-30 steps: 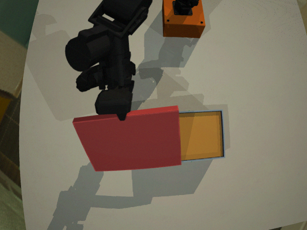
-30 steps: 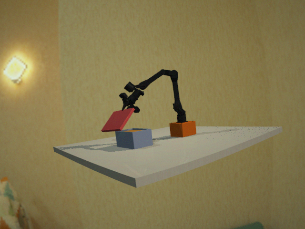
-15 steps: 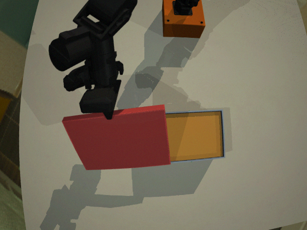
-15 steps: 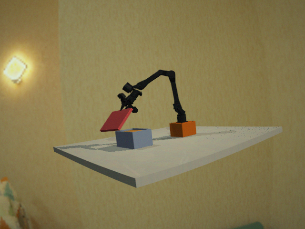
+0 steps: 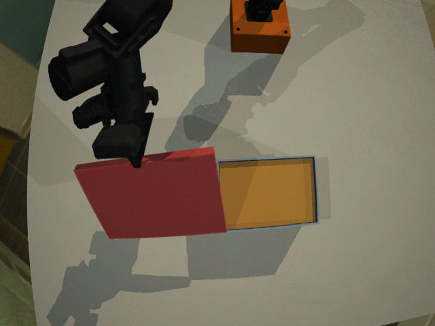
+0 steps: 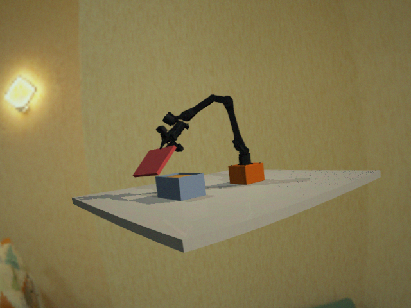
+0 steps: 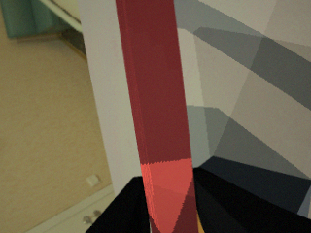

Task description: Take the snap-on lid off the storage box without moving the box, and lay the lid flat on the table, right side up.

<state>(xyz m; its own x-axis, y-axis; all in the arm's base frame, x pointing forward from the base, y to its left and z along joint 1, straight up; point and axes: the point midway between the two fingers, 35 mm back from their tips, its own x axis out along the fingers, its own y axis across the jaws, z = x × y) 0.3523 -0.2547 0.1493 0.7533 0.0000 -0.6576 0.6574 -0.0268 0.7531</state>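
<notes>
Now: gripper tip 60 mm short of the red lid, 50 mm above it and 10 mm to the right of it. The rest, counted from my gripper tip: grey-blue storage box 230 mm to the left, 180 mm below, 60 mm ahead.
</notes>
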